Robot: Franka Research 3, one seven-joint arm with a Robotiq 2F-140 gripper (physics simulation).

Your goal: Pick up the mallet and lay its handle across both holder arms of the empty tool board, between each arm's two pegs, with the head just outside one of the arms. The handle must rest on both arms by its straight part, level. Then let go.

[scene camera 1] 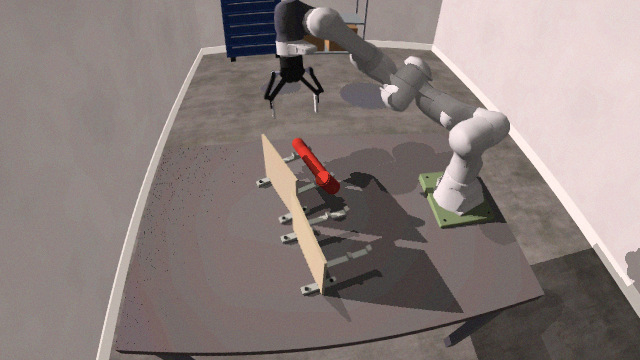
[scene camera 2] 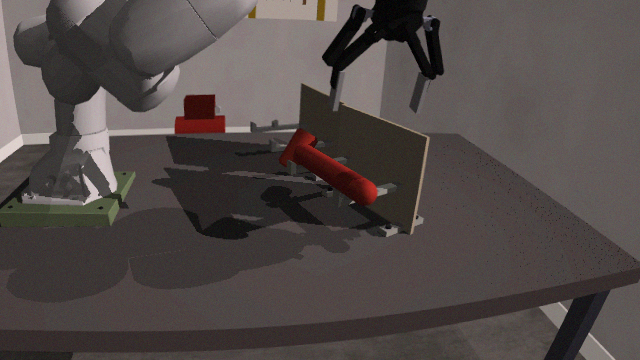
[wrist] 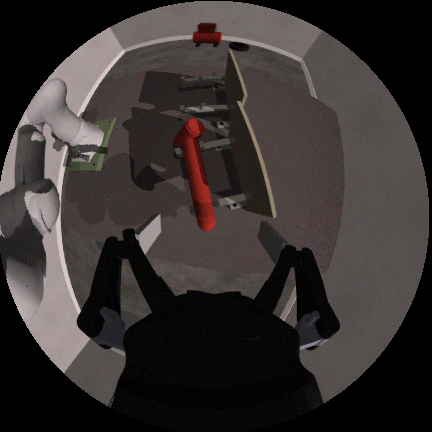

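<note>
The red mallet [scene camera 1: 312,162] [scene camera 2: 330,167] [wrist: 197,170] lies with its handle across both holder arms of one board [scene camera 1: 278,172] [scene camera 2: 390,150] [wrist: 252,165]. In the wrist view the handle crosses one arm [wrist: 220,145] near the head and another arm [wrist: 222,201] near its free end. The head [scene camera 1: 327,181] [scene camera 2: 299,146] [wrist: 189,131] is just outside the first arm, on the second board's side. Arm tips show beyond the handle; the inner pegs are partly hidden. The handle looks about level. My gripper [scene camera 1: 295,113] [scene camera 2: 375,110] [wrist: 210,226] is open and empty, high above the handle's free end, apart from the mallet.
A second board [scene camera 1: 310,245] [wrist: 236,80] with two holder arms [scene camera 1: 327,218] [scene camera 1: 350,256] stands in line with the first, past the mallet head. The robot's green base plate [scene camera 1: 467,217] [scene camera 2: 60,215] [wrist: 105,145] is on the arms' side of the table [scene camera 1: 200,310] [scene camera 2: 350,280].
</note>
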